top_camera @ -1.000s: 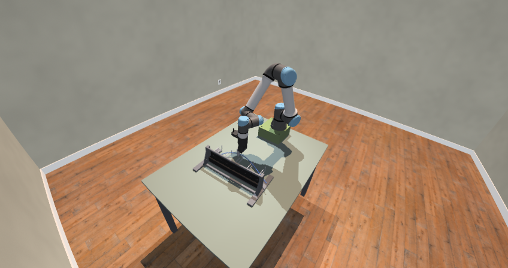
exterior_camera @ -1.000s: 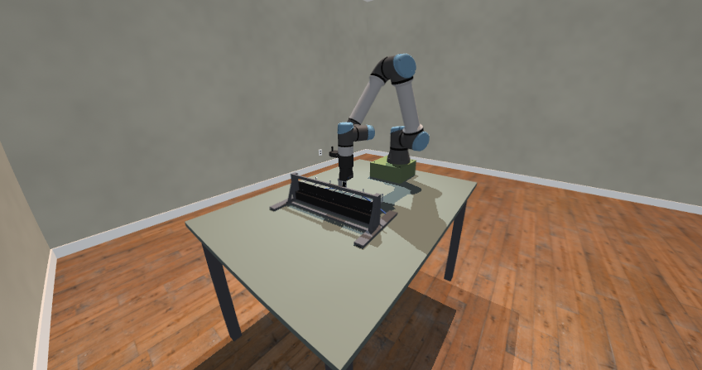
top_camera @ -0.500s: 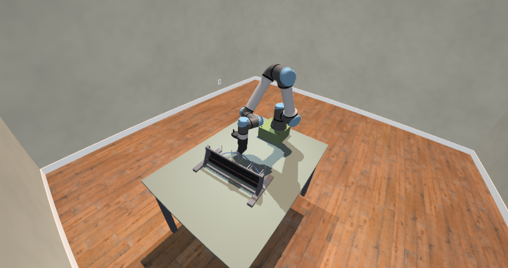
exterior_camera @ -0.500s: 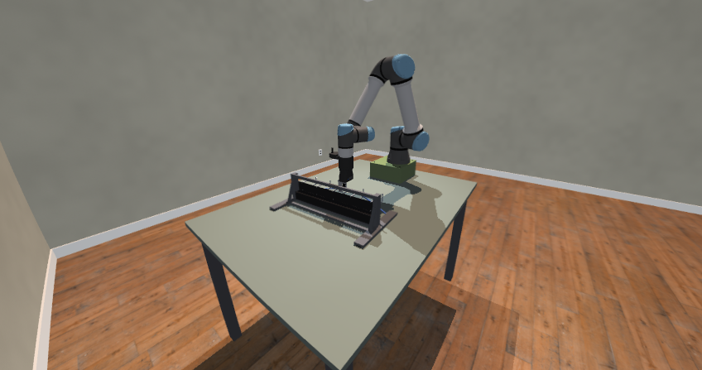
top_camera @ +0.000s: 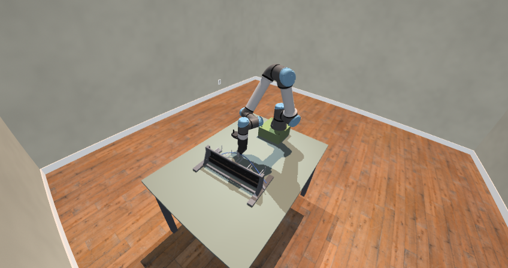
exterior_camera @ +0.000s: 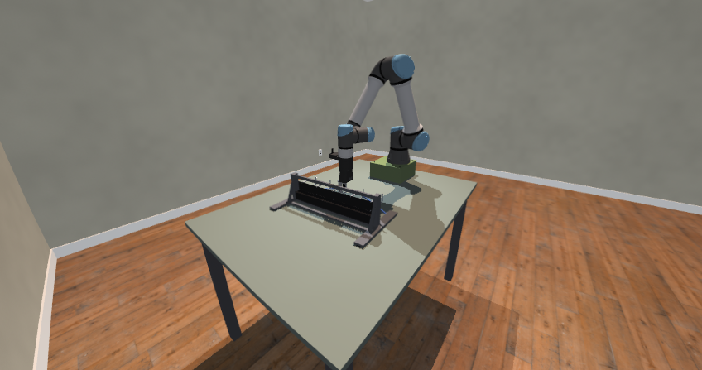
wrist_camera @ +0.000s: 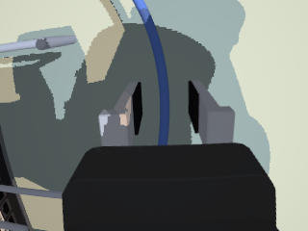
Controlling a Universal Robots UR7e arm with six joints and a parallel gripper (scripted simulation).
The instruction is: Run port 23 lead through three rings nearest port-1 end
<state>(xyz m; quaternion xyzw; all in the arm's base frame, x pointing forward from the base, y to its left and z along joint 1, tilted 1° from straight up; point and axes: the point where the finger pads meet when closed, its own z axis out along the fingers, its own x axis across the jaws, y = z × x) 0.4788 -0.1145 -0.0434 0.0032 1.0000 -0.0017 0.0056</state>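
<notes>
My gripper is now 17 cm short of the rack, 6 cm to the right of it and 2 cm below it.
</notes>
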